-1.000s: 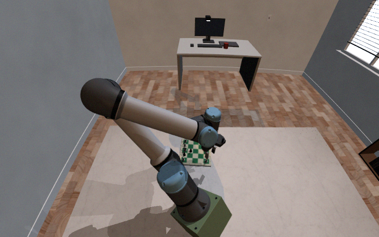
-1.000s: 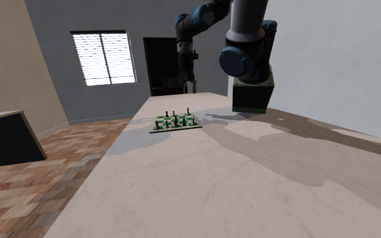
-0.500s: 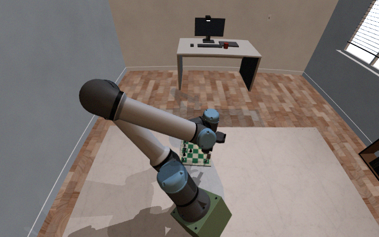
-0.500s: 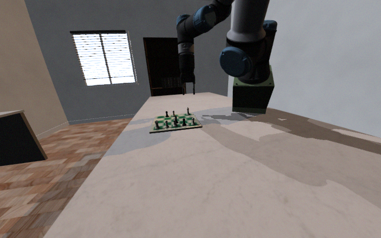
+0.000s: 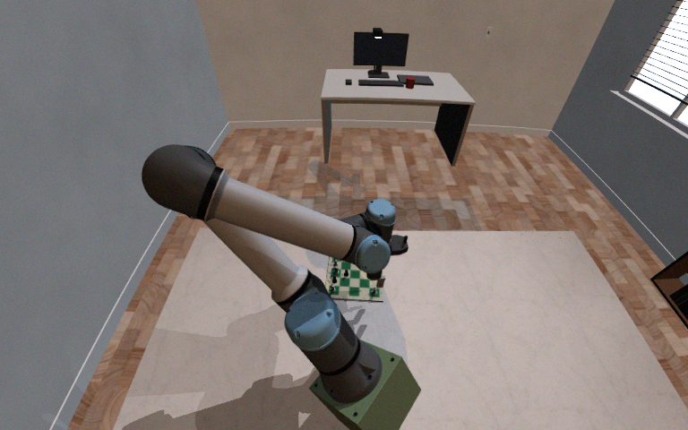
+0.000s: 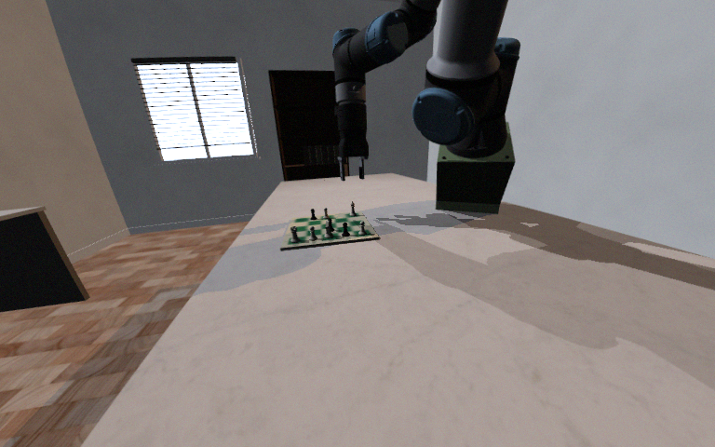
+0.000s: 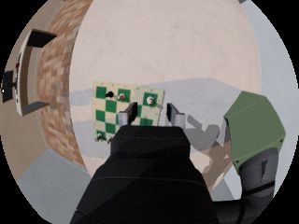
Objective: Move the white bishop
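Now: the pale piece 10 cm below my hand and 1 cm ahead of it. From my hand the other things lie so: green-and-white chessboard: 13 cm below, 9 cm ahead, 7 cm to the left.
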